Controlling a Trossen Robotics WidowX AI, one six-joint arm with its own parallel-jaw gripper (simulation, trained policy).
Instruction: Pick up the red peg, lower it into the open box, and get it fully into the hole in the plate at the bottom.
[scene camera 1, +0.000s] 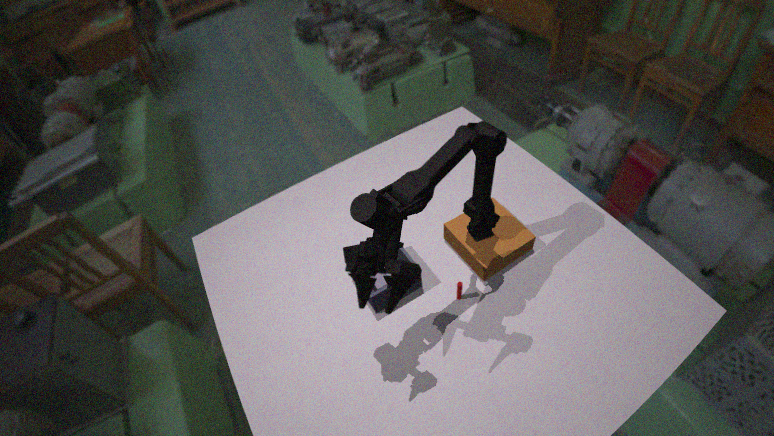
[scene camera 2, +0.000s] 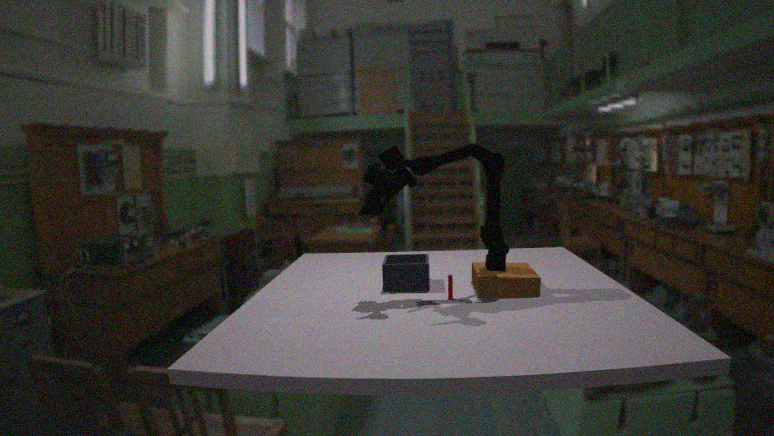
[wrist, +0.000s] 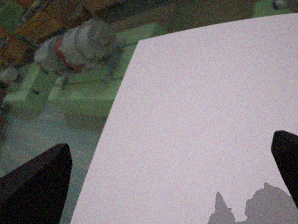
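I can see my gripper (scene camera 1: 374, 311) (scene camera 2: 362, 206) (wrist: 176, 148), from the scene cameras and from the wrist as well.
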